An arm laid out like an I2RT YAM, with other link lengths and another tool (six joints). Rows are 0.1 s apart.
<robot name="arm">
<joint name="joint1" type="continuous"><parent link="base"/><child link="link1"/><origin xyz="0 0 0.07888" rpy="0 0 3.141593"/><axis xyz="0 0 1"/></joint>
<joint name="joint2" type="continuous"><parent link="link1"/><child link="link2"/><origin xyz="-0.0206 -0.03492 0.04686" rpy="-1.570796 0 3.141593"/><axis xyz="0 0 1"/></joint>
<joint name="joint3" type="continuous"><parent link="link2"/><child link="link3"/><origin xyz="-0.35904 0 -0.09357" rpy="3.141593 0 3.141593"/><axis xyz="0 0 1"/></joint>
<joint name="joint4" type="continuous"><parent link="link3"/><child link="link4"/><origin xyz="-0.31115 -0.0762 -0.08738" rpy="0 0 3.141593"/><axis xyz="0 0 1"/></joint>
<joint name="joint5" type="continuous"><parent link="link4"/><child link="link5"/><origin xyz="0.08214 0.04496 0.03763" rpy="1.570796 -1.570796 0"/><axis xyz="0 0 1"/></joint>
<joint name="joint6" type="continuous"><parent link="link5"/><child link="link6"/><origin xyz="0 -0.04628 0.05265" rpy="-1.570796 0 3.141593"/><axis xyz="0 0 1"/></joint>
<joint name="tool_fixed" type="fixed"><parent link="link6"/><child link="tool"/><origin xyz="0.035 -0.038 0.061" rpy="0.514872 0 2.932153"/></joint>
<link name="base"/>
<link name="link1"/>
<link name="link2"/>
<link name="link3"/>
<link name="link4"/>
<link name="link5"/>
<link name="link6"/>
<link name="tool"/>
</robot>
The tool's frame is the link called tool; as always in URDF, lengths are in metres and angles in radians. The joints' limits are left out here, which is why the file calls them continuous.
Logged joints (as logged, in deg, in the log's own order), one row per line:
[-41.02, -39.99, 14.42, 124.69, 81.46, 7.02]
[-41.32, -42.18, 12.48, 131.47, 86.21, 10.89]
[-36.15, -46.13, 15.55, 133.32, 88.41, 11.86]
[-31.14, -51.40, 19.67, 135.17, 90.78, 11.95]
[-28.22, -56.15, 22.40, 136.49, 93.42, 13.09]
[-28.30, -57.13, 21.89, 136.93, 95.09, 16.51]
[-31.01, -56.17, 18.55, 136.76, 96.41, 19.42]
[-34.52, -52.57, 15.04, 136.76, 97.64, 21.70]
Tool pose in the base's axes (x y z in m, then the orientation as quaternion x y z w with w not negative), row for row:
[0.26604, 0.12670, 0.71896, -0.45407, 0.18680, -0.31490, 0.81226]
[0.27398, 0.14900, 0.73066, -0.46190, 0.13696, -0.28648, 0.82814]
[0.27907, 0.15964, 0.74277, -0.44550, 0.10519, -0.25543, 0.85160]
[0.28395, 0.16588, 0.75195, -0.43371, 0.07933, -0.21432, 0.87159]
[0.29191, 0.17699, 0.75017, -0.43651, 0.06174, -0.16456, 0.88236]
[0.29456, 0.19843, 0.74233, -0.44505, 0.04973, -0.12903, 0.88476]
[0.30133, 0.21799, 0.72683, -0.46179, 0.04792, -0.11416, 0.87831]
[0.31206, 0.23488, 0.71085, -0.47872, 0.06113, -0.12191, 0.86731]
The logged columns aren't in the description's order. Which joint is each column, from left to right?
Columns, left to right: joint4, joint5, joint6, joint3, joint2, joint1.
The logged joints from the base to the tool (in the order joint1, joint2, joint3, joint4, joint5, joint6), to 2 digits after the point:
[7.02, 81.46, 124.69, -41.02, -39.99, 14.42]
[10.89, 86.21, 131.47, -41.32, -42.18, 12.48]
[11.86, 88.41, 133.32, -36.15, -46.13, 15.55]
[11.95, 90.78, 135.17, -31.14, -51.40, 19.67]
[13.09, 93.42, 136.49, -28.22, -56.15, 22.40]
[16.51, 95.09, 136.93, -28.30, -57.13, 21.89]
[19.42, 96.41, 136.76, -31.01, -56.17, 18.55]
[21.70, 97.64, 136.76, -34.52, -52.57, 15.04]

